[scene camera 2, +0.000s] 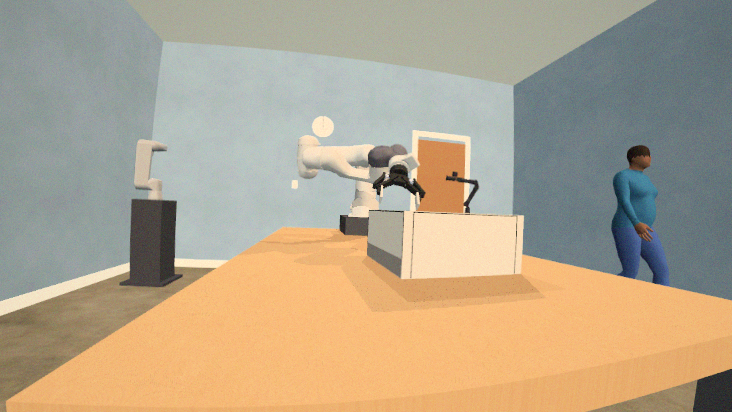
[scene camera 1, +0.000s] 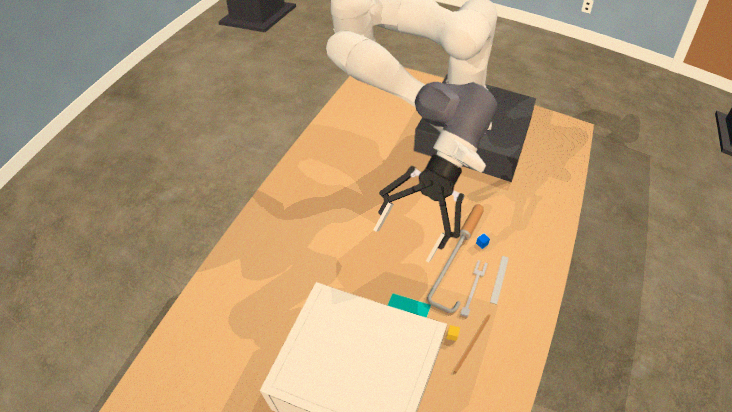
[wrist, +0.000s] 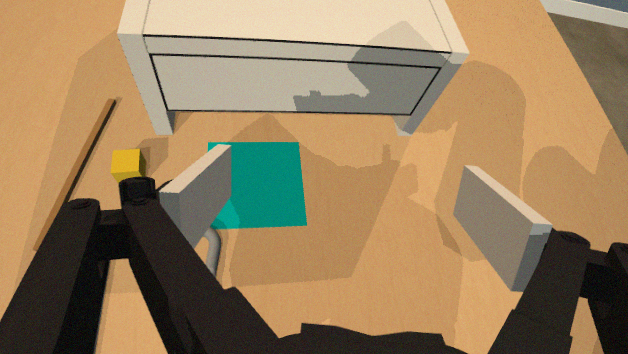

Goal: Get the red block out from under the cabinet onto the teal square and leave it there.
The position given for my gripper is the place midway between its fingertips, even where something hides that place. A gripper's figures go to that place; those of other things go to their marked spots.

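Brown stick [wrist: 75, 173], 0.40 m from the lens. Teal square [wrist: 266, 179], 0.37 m from the lens. Yellow block [wrist: 128, 163], 0.36 m from the lens. My gripper [wrist: 345, 180], 0.19 m from the lens.
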